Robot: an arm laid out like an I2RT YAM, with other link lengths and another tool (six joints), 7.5 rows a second.
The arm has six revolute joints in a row. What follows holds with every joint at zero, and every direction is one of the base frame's.
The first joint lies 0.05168 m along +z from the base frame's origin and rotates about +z.
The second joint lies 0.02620 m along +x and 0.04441 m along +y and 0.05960 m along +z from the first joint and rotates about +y.
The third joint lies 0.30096 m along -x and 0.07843 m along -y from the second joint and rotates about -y.
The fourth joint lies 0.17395 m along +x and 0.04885 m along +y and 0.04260 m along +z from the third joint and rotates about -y.
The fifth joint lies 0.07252 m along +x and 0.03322 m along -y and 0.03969 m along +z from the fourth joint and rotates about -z.
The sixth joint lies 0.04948 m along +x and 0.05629 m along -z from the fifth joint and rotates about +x.
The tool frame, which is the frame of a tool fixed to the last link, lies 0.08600 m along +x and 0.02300 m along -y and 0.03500 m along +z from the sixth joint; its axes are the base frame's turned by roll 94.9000, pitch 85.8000 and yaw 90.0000 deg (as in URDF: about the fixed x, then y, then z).
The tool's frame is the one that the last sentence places.
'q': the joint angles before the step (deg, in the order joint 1, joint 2, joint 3, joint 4, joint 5, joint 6). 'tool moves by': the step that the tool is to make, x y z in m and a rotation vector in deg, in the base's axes. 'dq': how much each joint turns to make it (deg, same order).
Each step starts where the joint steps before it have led.
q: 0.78 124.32 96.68 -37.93 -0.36 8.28
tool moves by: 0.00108 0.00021 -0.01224 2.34 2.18 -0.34
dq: -0.58 2.04 1.58 -1.68 -2.26 0.71
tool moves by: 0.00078 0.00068 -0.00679 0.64 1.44 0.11
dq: -0.11 1.32 1.29 -1.40 -0.68 0.03
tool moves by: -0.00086 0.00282 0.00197 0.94 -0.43 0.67
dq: 0.00 -0.58 -0.66 0.49 -1.12 -0.29
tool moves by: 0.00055 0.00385 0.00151 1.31 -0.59 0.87
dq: 0.00 -0.37 -0.44 0.64 -1.54 -0.33
